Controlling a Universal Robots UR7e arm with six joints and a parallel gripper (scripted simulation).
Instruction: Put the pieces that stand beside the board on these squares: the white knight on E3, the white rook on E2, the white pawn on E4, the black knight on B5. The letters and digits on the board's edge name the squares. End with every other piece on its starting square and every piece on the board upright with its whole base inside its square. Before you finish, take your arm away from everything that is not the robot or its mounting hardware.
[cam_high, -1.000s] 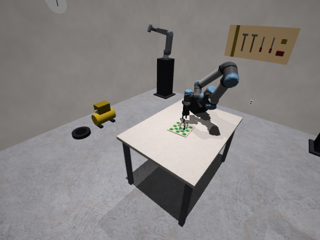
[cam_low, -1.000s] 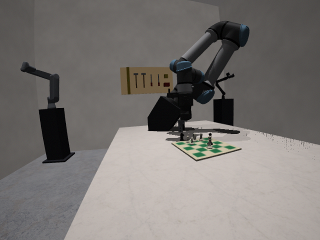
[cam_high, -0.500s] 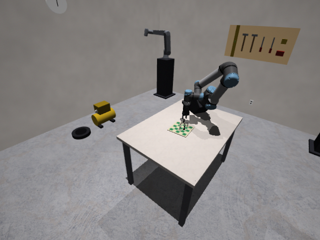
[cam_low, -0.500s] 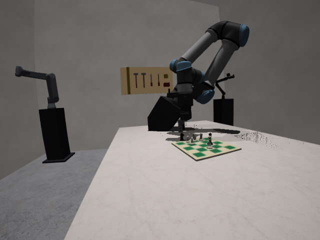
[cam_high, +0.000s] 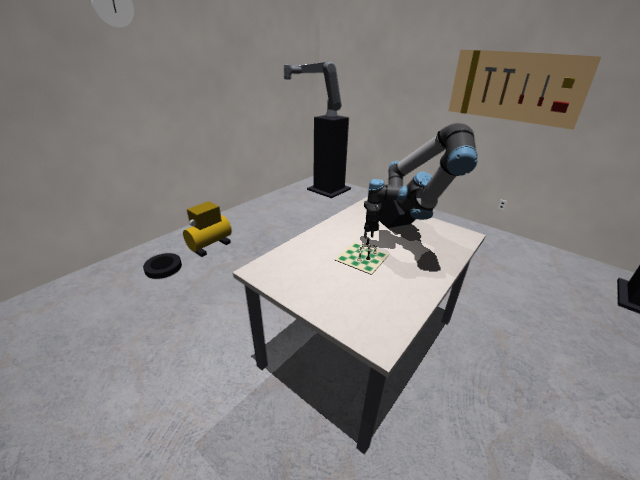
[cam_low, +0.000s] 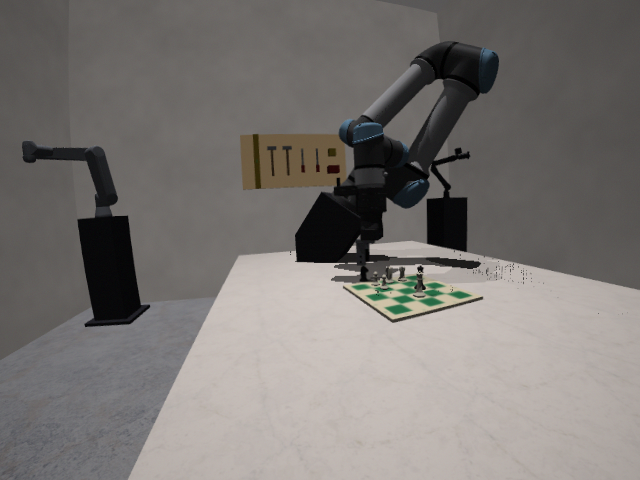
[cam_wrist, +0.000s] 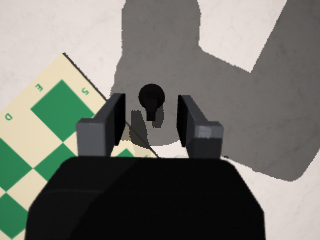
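My gripper is now 13 cm short of the cream chessboard, 5 cm to the right of it and 6 cm above it.
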